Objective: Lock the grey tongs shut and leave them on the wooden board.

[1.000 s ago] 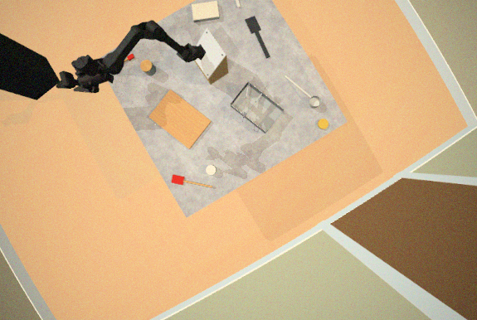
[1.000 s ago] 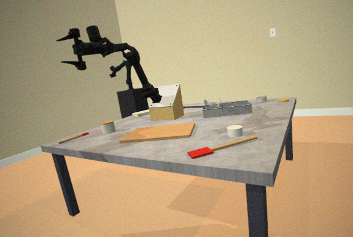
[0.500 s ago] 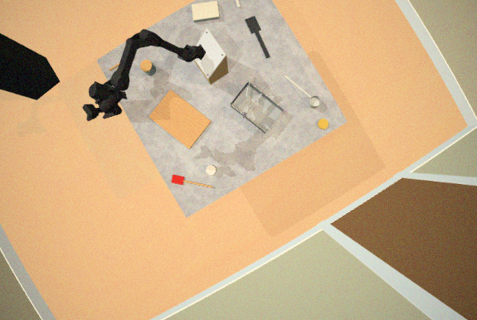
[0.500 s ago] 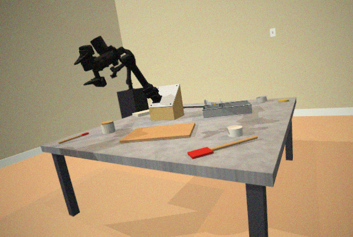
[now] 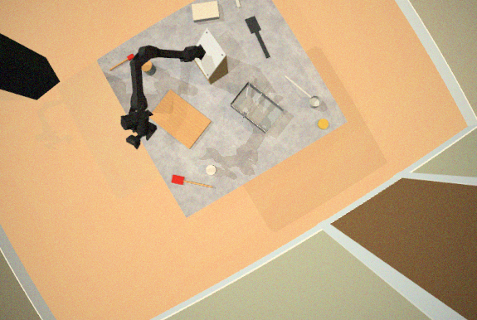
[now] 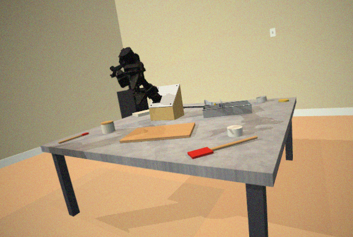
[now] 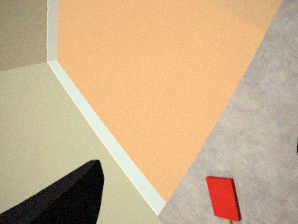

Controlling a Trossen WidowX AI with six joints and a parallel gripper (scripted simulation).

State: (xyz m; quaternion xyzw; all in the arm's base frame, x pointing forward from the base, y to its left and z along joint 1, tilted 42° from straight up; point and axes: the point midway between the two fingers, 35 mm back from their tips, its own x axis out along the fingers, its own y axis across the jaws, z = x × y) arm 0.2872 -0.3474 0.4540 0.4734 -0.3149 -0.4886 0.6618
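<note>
Now: the yellow piece 11 cm ahead of my gripper tip, 65 cm to the left of it and 16 cm below it. Round my gripper tip: cork-lidded jar: 48 cm behind, 25 cm to the left, 19 cm below; white cup: 33 cm ahead, 22 cm to the left, 21 cm below; wooden board: 7 cm behind, 23 cm to the left, 22 cm below.
</note>
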